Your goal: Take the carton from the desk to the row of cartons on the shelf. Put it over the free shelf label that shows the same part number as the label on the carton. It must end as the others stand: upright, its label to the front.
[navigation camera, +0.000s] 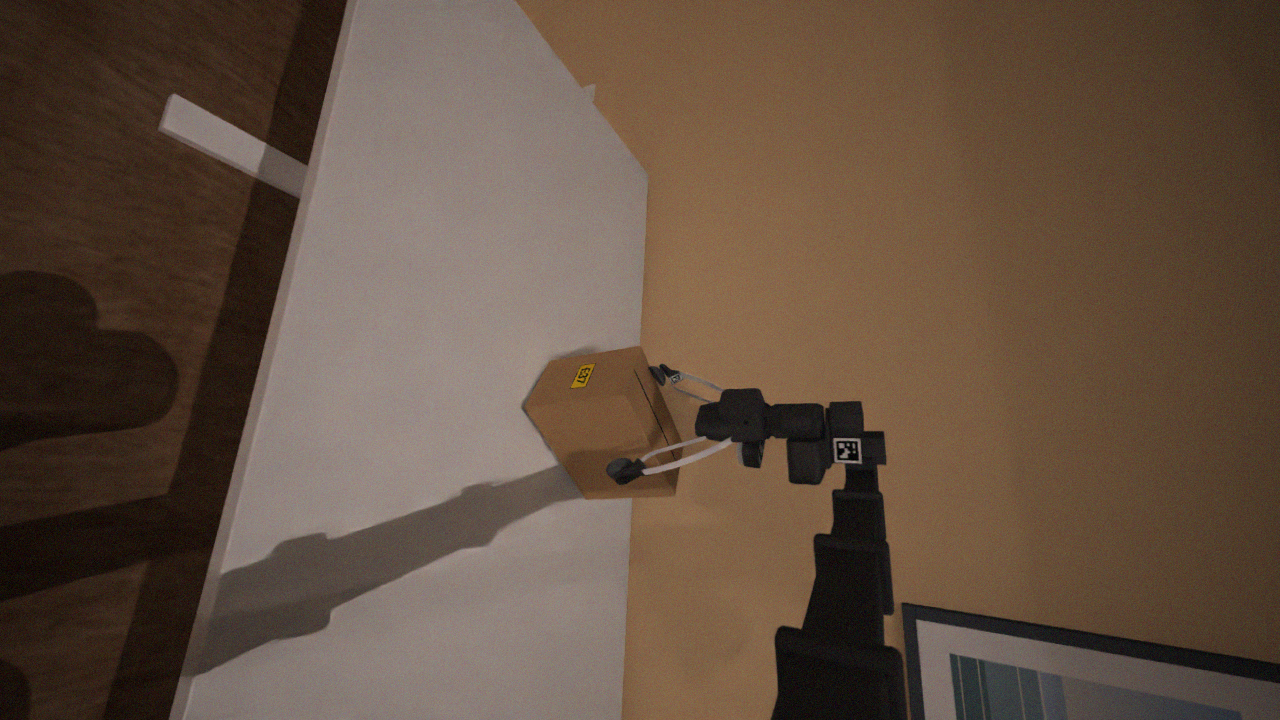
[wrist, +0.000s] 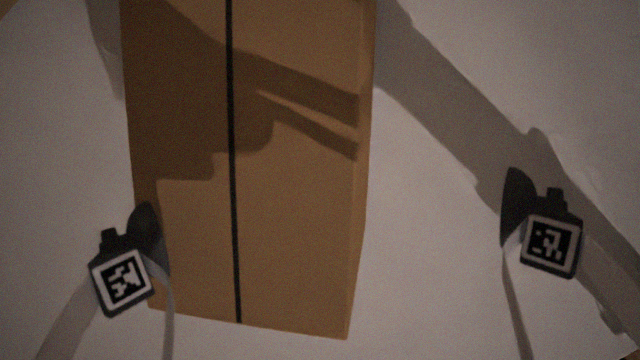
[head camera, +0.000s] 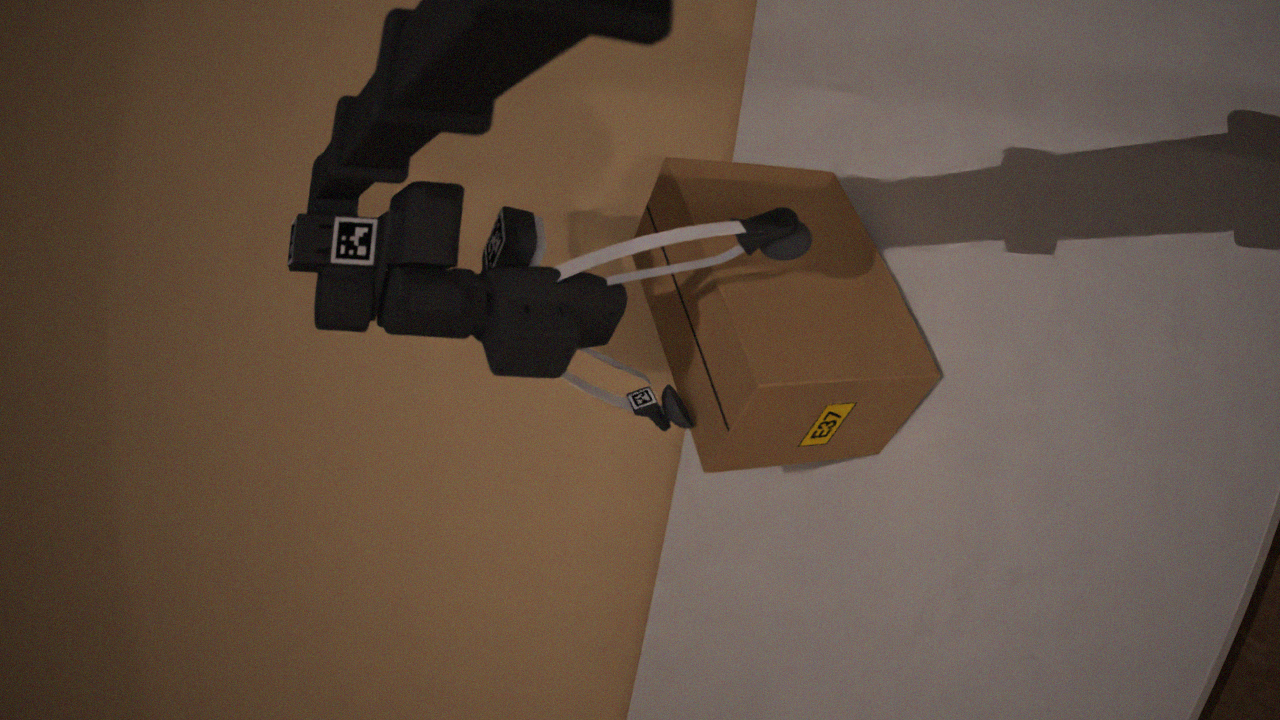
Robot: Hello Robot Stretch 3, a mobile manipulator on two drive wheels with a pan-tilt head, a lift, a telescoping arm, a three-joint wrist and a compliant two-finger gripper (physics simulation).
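Frame: origin at the robot's base, x up, y left, z back, level; metres.
Seen in the pictures: gripper, between the fingertips: [navigation camera: 630, 418] [head camera: 746, 328].
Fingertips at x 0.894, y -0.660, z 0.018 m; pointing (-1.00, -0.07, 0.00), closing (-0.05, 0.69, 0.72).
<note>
A point is followed by its place in that frame.
The brown carton [head camera: 832, 304] @(x 0.817, y -0.649, z 0.043 m) [navigation camera: 581, 434] @(x 0.808, y -0.646, z 0.041 m) [wrist: 295, 225] stands on the white desk [head camera: 850, 582] @(x 0.721, y -0.705, z -0.213 m) [navigation camera: 429, 268] @(x 0.720, y -0.441, z -0.211 m) [wrist: 430, 310]. Its yellow label [head camera: 827, 424] @(x 0.817, y -0.646, z -0.054 m) [navigation camera: 582, 375] @(x 0.816, y -0.647, z -0.055 m) reads E37. A black line runs along its top. My gripper [head camera: 732, 320] @(x 0.894, y -0.660, z 0.018 m) [navigation camera: 641, 422] @(x 0.894, y -0.660, z 0.018 m) [wrist: 329, 212] @(x 0.894, y -0.660, z 0.018 m) is open and points down over the carton, with nothing held. In the wrist view the left fingertip overlaps the carton's left edge, while the right fingertip is well clear of its right side. Whether the left fingertip touches the carton, I cannot tell. The shelf and its row of cartons do not show.
The tan wall [head camera: 268, 537] @(x 1.227, y -1.144, z -0.253 m) [navigation camera: 850, 223] @(x 1.212, y -1.173, z -0.363 m) rises behind the desk, close to the carton. A framed picture [navigation camera: 1074, 636] @(x 1.482, y -0.951, z 0.386 m) hangs on it near the arm. A white bar [navigation camera: 223, 138] shows over the dark wooden floor [navigation camera: 89, 205] @(x 0.001, y -0.319, z -0.413 m) beyond the desk's front edge. The arm's shadow crosses the desk.
</note>
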